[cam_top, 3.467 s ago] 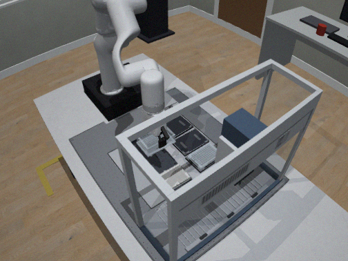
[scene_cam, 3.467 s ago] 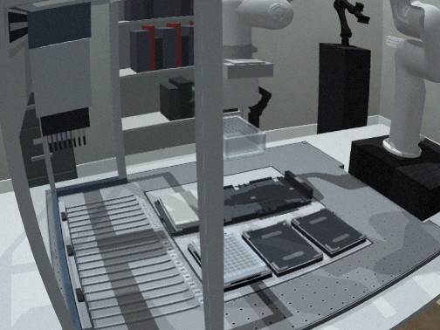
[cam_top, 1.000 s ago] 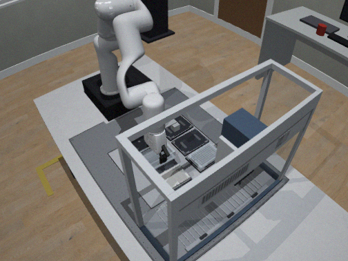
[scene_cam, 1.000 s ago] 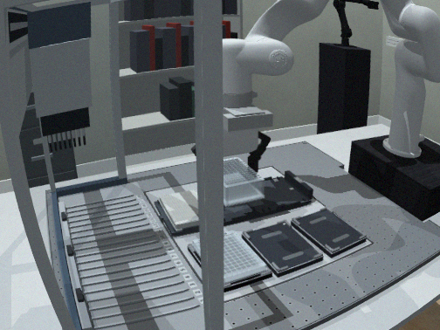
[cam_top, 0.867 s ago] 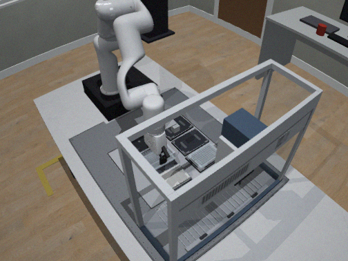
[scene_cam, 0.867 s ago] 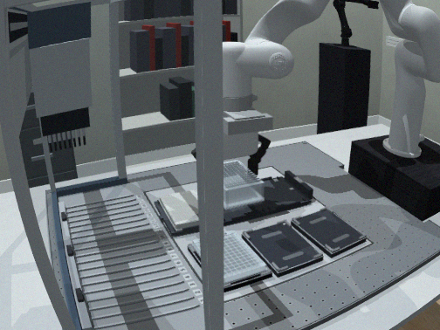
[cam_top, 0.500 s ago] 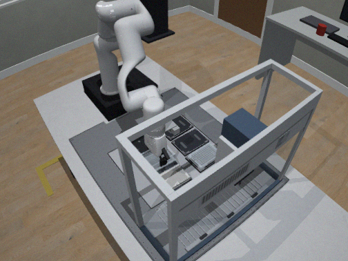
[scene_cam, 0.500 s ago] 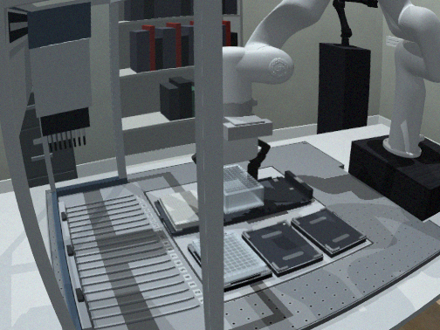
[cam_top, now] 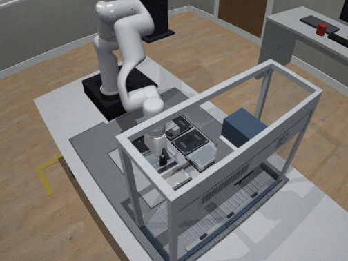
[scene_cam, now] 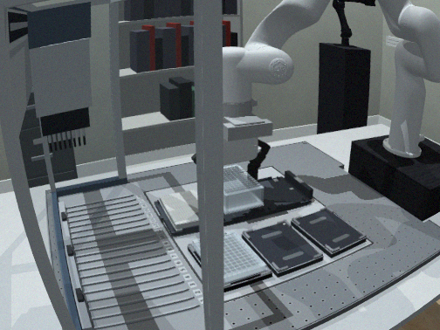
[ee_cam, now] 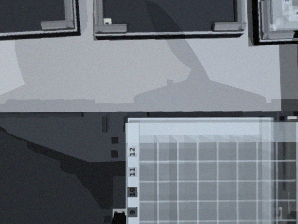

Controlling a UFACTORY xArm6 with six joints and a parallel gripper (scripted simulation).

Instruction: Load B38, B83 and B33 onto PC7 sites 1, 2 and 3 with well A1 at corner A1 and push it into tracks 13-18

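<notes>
Now: hand 10 mm past the dark plate carrier PC7 and 40 mm above it. Also, from my hand: instrument frame post (210 mm ahead, 340 mm to the left, 190 mm above); then white A1 mark (50 mm behind, 130 mm to the left, 40 mm below).
</notes>
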